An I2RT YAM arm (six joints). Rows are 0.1 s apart.
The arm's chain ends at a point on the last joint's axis. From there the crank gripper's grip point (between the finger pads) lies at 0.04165 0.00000 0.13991 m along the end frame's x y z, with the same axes.
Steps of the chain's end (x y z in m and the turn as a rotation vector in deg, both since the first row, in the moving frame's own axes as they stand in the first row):
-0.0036, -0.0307, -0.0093, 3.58, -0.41, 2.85
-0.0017, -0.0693, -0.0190, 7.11, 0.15, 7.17
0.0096, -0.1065, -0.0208, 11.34, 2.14, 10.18
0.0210, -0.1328, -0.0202, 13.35, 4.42, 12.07
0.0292, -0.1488, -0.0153, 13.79, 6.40, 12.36
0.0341, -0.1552, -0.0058, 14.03, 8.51, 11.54
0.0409, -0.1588, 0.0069, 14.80, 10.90, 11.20
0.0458, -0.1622, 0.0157, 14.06, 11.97, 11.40
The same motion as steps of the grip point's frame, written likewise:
-0.0044, -0.0374, -0.0092, 3.58, -0.41, 2.85
-0.0006, -0.0814, -0.0199, 7.11, 0.15, 7.17
0.0165, -0.1259, -0.0244, 11.34, 2.14, 10.18
0.0340, -0.1547, -0.0265, 13.35, 4.42, 12.07
0.0469, -0.1708, -0.0237, 13.79, 6.40, 12.36
0.0566, -0.1777, -0.0165, 14.03, 8.51, 11.54
0.0689, -0.1826, -0.0069, 14.80, 10.90, 11.20
0.0760, -0.1837, 0.0010, 14.06, 11.97, 11.40

